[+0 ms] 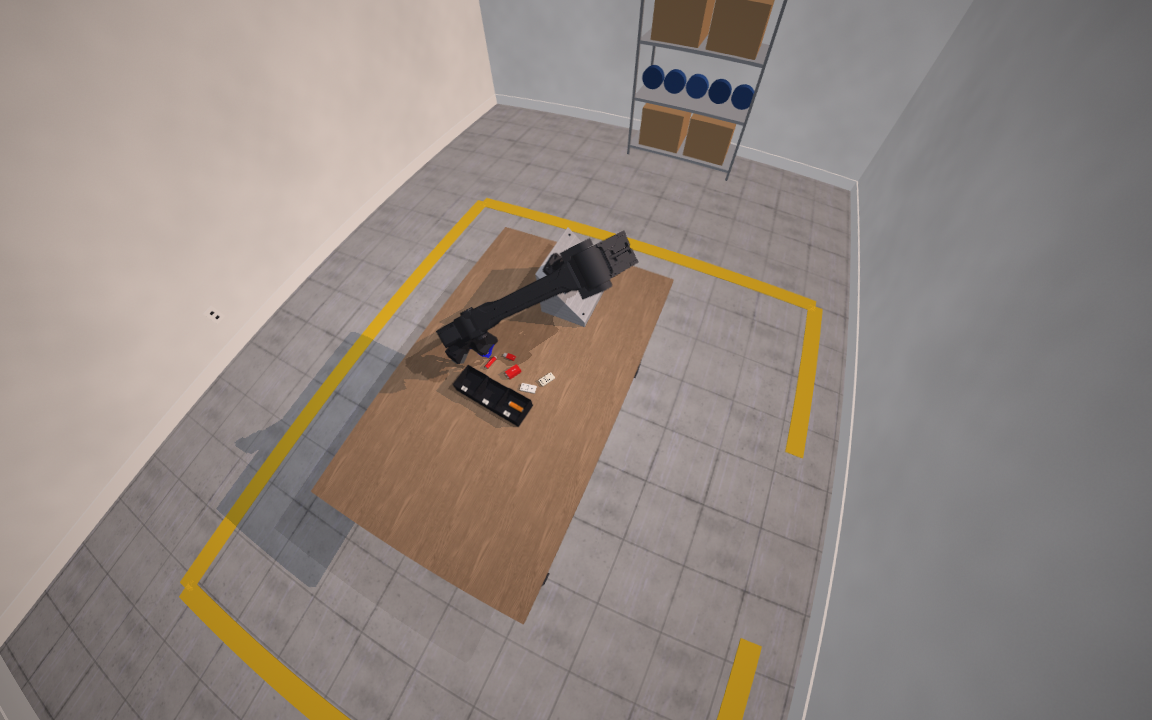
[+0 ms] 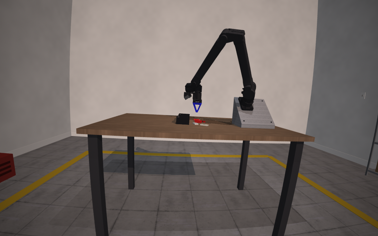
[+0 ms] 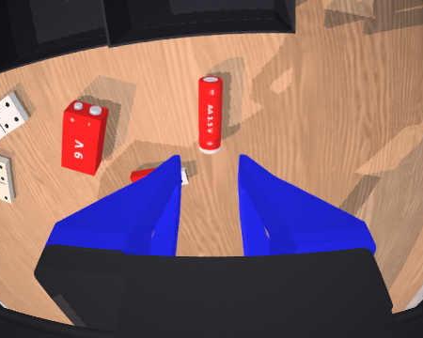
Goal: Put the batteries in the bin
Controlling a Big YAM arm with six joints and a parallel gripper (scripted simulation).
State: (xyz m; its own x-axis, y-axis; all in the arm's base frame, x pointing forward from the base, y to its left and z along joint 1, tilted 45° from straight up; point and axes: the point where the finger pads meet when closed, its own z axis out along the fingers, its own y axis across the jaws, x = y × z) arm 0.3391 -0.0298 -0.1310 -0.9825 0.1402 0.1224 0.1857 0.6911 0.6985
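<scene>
Right now the red cylindrical battery is 70 mm below my hand. The rest, counted from my hand: black bin 100 mm ahead, 70 mm to the left, 50 mm below; red nine-volt battery 80 mm to the left, 70 mm below, 10 mm ahead; red USB stick 70 mm below, 50 mm to the left, 50 mm behind.
</scene>
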